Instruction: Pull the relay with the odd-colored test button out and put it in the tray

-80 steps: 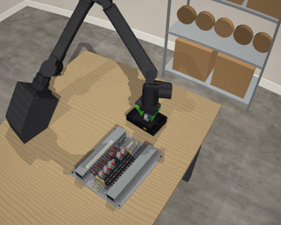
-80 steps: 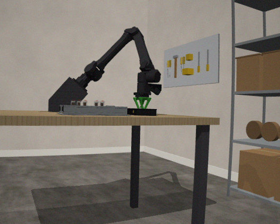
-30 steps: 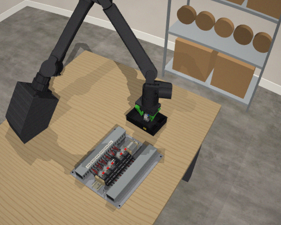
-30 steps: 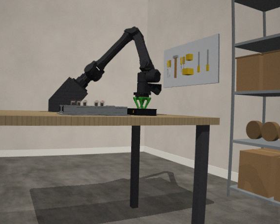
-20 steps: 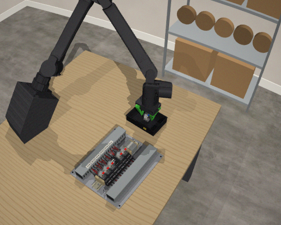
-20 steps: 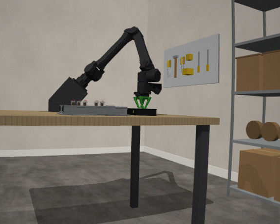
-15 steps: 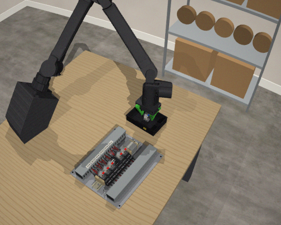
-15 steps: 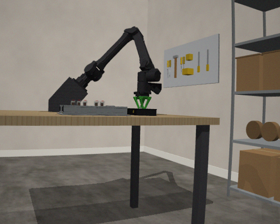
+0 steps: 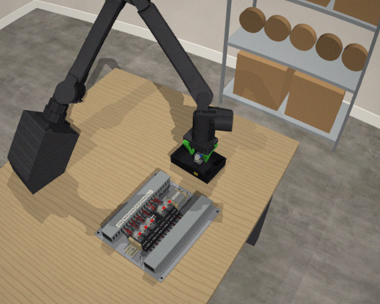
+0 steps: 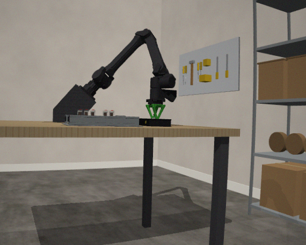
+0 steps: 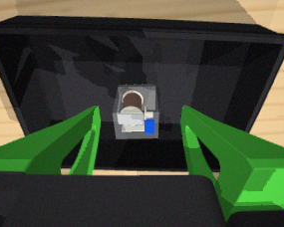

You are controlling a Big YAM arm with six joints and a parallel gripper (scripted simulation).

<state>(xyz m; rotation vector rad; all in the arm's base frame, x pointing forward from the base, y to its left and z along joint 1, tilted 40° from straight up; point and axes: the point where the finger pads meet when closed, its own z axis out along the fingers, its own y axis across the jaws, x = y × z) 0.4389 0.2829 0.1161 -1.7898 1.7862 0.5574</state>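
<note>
Now: the grey relay 1 cm below my hand. From my hand the other things lie so: black tray (2 cm below).
</note>
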